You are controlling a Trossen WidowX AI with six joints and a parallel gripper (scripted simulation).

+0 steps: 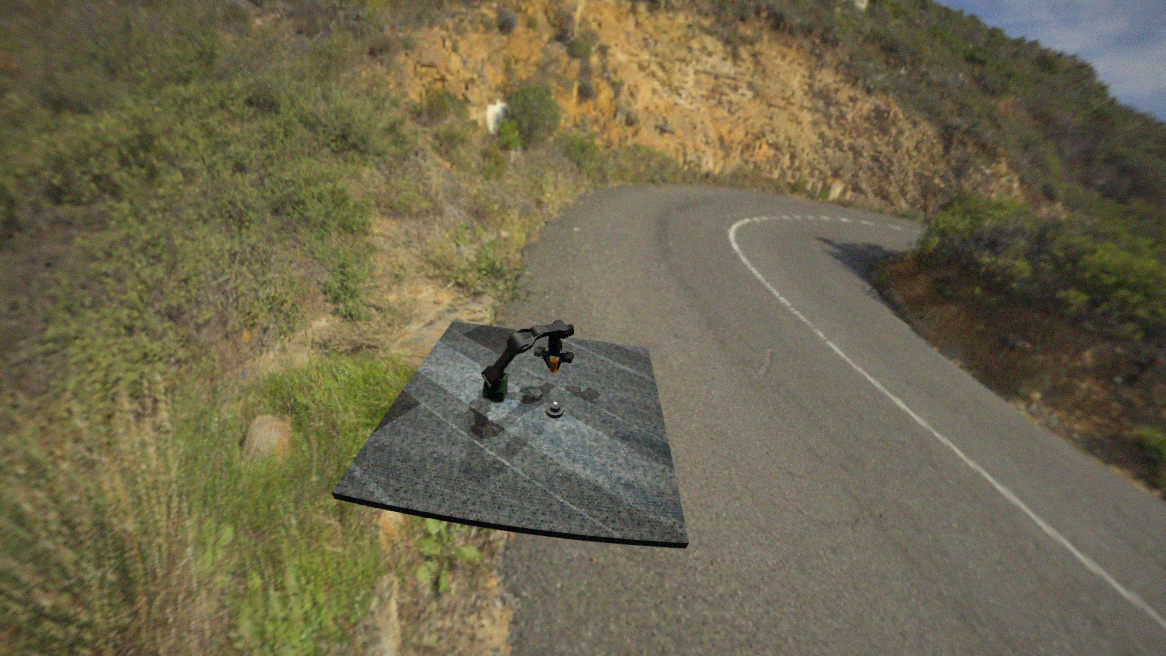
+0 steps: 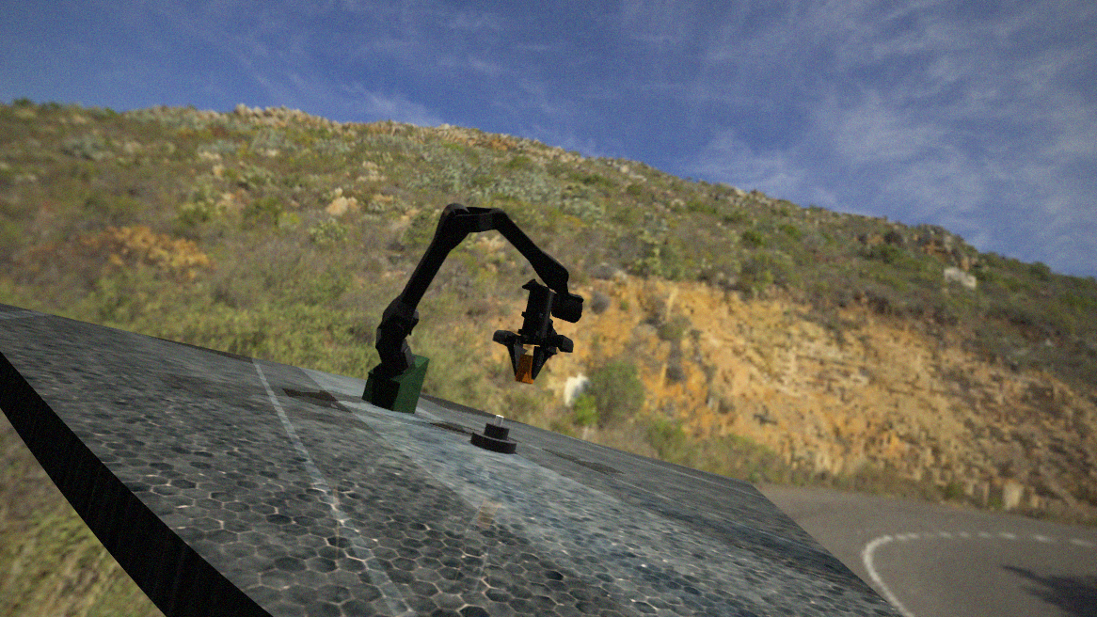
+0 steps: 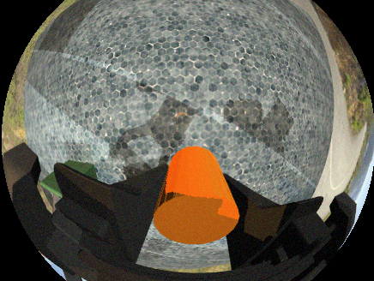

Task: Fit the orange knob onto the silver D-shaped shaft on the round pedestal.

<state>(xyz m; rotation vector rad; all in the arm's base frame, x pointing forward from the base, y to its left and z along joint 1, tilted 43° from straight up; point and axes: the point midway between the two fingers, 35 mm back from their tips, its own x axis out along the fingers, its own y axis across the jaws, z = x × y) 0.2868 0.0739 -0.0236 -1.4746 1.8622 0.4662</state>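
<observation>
The round pedestal lies 20 mm ahead of my gripper tip, 160 mm to the right of it and 110 mm below it. Also, from my gripper tip: orange knob (30 mm above).
</observation>
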